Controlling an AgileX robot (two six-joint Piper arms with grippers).
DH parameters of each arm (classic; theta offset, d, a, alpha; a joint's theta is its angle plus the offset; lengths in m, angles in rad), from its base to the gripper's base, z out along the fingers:
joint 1: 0 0.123 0 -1.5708
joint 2: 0.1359 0 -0.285 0
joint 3: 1.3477 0 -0.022 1.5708
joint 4: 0 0.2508 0 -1.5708
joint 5: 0 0 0.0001 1.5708
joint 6: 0 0.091 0 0
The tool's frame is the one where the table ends.
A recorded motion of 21 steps. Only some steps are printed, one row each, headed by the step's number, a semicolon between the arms.
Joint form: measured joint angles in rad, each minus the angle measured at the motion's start. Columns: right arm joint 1, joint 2, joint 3, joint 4, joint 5, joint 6; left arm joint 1, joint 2, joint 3, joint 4, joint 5, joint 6.
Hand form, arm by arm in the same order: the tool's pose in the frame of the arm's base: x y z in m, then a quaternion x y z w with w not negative. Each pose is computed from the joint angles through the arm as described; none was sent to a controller.
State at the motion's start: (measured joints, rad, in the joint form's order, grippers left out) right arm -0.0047 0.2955 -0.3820 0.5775 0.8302 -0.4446; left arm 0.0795 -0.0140 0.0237 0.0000 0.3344 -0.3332
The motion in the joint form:
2: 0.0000 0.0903 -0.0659 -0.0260 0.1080 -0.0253; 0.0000 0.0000 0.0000 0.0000 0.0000 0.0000
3: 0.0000 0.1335 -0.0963 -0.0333 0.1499 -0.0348; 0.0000 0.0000 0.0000 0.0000 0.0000 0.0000
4: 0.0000 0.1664 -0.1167 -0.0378 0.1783 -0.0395; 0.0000 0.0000 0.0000 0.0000 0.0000 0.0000
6: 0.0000 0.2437 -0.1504 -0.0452 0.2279 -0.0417; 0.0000 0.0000 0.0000 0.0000 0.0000 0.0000
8: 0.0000 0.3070 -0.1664 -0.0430 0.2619 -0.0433; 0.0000 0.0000 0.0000 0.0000 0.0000 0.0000
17: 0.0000 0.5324 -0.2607 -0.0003 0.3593 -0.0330; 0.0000 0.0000 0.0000 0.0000 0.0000 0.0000
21: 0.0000 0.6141 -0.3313 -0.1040 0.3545 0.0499; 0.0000 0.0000 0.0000 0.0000 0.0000 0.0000
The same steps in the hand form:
2: 0.0603 0.0382 0.2702 -0.14166 0.88068 0.17075 0.41854; 0.0533 0.0042 0.1758 -0.16224 0.77506 -0.07726 0.60579
3: 0.0639 0.0389 0.2743 -0.15286 0.88923 0.17211 0.39533; 0.0533 0.0042 0.1758 -0.16224 0.77506 -0.07726 0.60579
4: 0.0670 0.0393 0.2767 -0.15918 0.89543 0.17401 0.37760; 0.0533 0.0042 0.1758 -0.16224 0.77506 -0.07726 0.60579
6: 0.0758 0.0399 0.2786 -0.16526 0.90951 0.18067 0.33591; 0.0533 0.0042 0.1758 -0.16224 0.77506 -0.07726 0.60579
8: 0.0835 0.0408 0.2770 -0.16659 0.91995 0.19025 0.29956; 0.0533 0.0042 0.1758 -0.16224 0.77506 -0.07726 0.60579
17: 0.1161 0.0456 0.2807 -0.15664 0.93846 0.23615 0.19745; 0.0533 0.0042 0.1758 -0.16224 0.77506 -0.07726 0.60579
21: 0.1348 0.0378 0.2858 -0.13017 0.95569 0.19625 0.17664; 0.0533 0.0042 0.1758 -0.16224 0.77506 -0.07726 0.60579

